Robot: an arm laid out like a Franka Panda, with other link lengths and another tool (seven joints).
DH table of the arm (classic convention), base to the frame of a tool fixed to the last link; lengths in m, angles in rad. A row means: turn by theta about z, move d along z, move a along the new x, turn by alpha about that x. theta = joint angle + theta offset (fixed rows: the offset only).
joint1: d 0.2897, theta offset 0, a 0, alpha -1.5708
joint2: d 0, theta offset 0, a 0, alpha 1.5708
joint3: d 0.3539, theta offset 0, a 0.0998, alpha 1.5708
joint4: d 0, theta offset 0, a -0.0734, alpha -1.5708
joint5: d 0.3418, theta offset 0, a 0, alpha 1.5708
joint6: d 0, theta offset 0, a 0.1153, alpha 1.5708
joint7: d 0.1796, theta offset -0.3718, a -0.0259, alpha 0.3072
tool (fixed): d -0.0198, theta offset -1.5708, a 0, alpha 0
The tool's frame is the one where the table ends.
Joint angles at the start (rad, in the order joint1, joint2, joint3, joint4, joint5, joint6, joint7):
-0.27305 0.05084 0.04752 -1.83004 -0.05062 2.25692 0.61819
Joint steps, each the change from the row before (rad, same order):
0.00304 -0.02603 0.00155 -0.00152 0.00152 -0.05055 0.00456
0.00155 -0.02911 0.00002 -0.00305 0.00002 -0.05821 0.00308
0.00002 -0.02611 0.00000 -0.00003 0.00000 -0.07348 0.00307
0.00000 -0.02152 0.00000 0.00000 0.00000 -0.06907 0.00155
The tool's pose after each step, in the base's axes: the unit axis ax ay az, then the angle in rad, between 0 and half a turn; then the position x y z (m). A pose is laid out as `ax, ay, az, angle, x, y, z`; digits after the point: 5 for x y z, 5 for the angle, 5 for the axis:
0.80847, 0.53885, 0.23667, 3.03172, 0.58043, -0.13384, 0.49467
0.81292, 0.53704, 0.22527, 3.05246, 0.56730, -0.13004, 0.50238
0.81939, 0.53397, 0.20853, 3.08325, 0.55258, -0.12698, 0.50770
0.82519, 0.53136, 0.19163, 3.11442, 0.53888, -0.12418, 0.51110

